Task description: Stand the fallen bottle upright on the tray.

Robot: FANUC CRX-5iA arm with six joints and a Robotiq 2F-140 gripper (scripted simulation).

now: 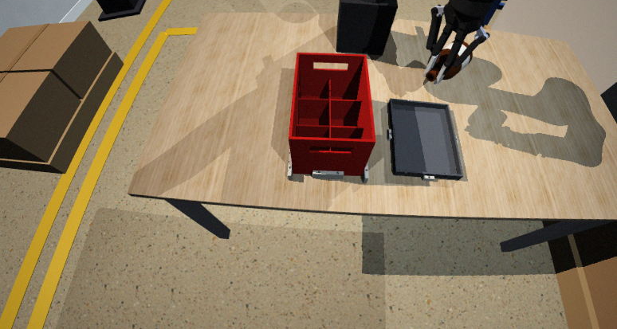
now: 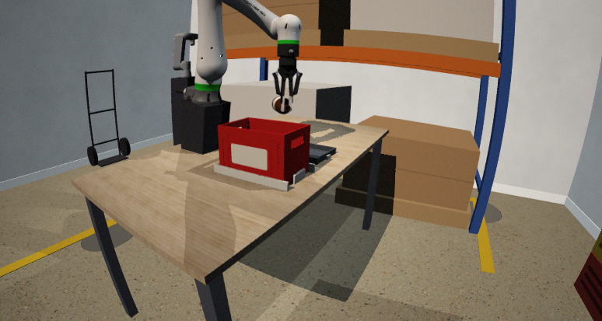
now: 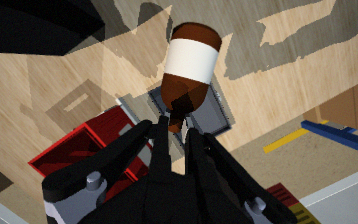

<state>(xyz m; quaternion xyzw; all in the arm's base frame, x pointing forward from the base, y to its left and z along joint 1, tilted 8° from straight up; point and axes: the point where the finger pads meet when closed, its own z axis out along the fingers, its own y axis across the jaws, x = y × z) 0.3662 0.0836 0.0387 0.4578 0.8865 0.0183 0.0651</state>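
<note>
The brown bottle is 50 mm to the left of my hand, 30 mm behind it and 20 mm below it. From my hand the other things lie so: dark grey tray 210 mm below, 70 mm ahead, 20 mm to the left; then red crate 260 mm to the right, 140 mm below, 10 mm ahead.
</note>
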